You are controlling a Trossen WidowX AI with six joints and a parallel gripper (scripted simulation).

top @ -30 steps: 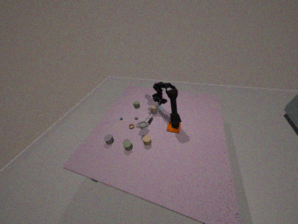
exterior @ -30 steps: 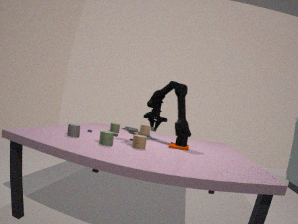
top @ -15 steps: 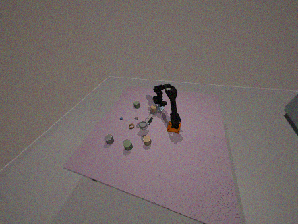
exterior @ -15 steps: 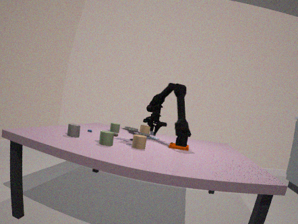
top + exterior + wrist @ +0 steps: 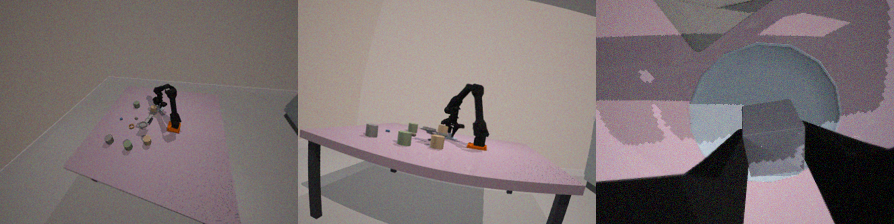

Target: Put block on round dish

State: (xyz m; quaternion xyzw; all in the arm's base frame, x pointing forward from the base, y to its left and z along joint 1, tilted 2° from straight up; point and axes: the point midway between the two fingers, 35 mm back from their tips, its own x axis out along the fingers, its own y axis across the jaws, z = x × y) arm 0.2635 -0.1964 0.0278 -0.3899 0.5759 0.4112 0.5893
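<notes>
Right now my gripper tip is right at the grey block. Round my gripper tip: balance: 2 cm ahead, 24 cm to the left, 2 cm above; then round pale blue dish: 2 cm below; then small blue piece: 33 cm ahead, 35 cm to the left, 1 cm below.
</notes>
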